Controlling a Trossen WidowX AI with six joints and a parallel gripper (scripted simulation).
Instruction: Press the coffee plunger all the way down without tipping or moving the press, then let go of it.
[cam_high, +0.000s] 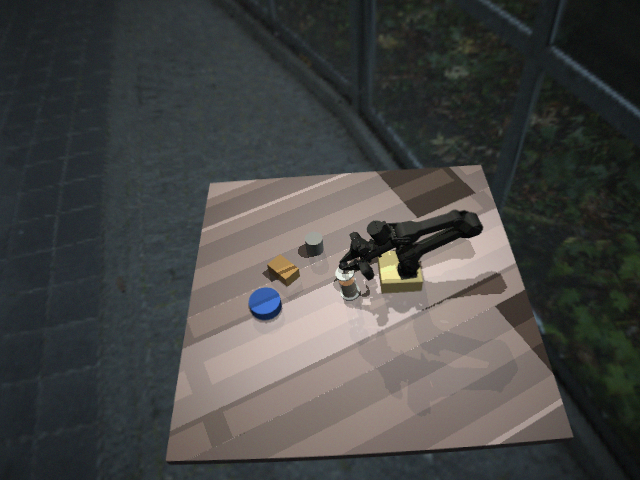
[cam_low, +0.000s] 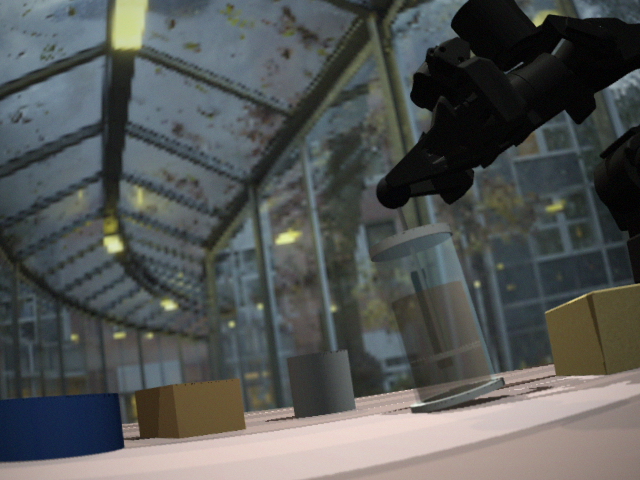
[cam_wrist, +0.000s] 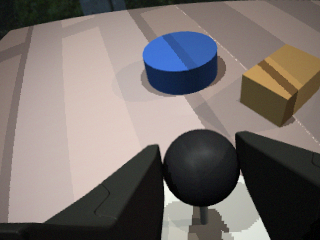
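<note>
Right now my gripper tip is 20 mm past the glass coffee press, 20 mm to the left of it and 90 mm above it. The rest, counted from my gripper tip: blue disc: 300 mm ahead, 160 mm below.
</note>
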